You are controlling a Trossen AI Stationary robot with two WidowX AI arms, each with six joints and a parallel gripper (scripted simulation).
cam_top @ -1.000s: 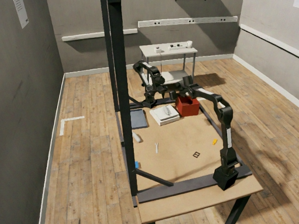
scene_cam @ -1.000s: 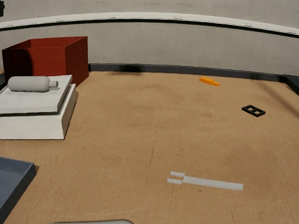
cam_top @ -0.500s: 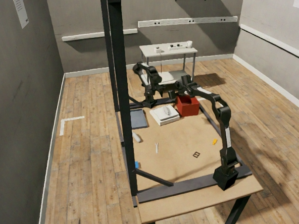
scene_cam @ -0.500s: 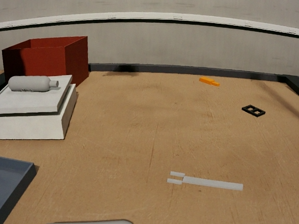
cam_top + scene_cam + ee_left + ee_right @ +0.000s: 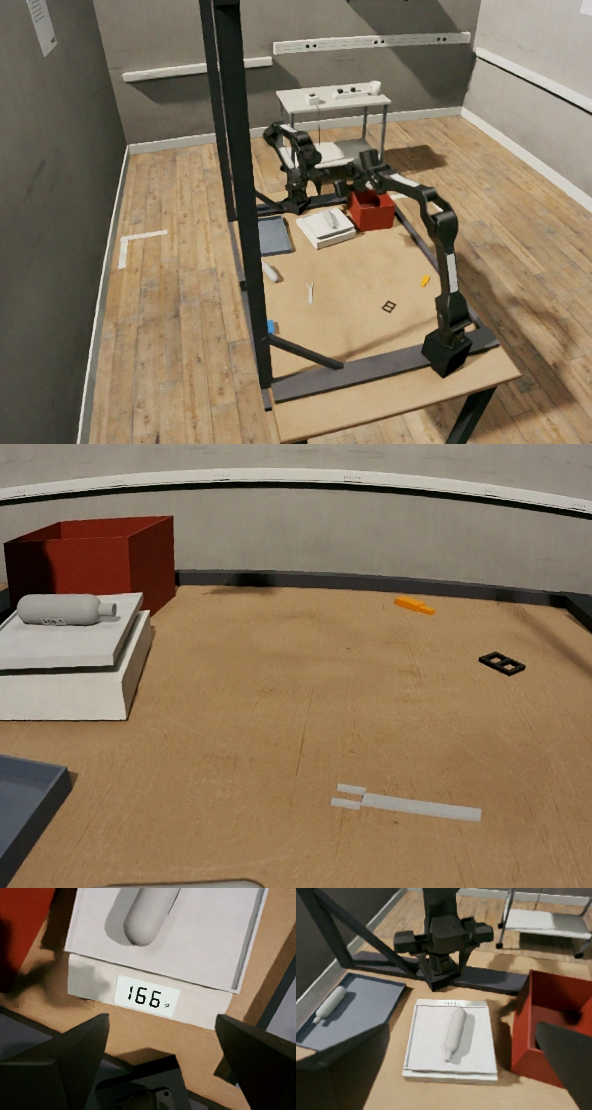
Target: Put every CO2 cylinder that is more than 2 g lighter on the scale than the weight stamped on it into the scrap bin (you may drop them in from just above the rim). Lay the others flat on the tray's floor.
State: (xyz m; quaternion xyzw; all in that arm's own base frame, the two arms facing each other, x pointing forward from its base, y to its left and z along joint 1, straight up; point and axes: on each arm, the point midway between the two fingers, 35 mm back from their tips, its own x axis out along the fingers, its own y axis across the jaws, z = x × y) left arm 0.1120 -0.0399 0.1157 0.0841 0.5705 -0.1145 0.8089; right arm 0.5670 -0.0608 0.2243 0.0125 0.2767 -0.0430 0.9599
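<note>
The blue-grey tray is 240 mm behind my left hand, 20 mm to the right of it and 150 mm below it. Also, from my left hand: scale: 10 mm ahead, 110 mm to the right, 120 mm below; orange block: 170 mm ahead, 560 mm to the right, 150 mm below; red scrap bin: 230 mm ahead, 110 mm to the right, 120 mm below.
</note>
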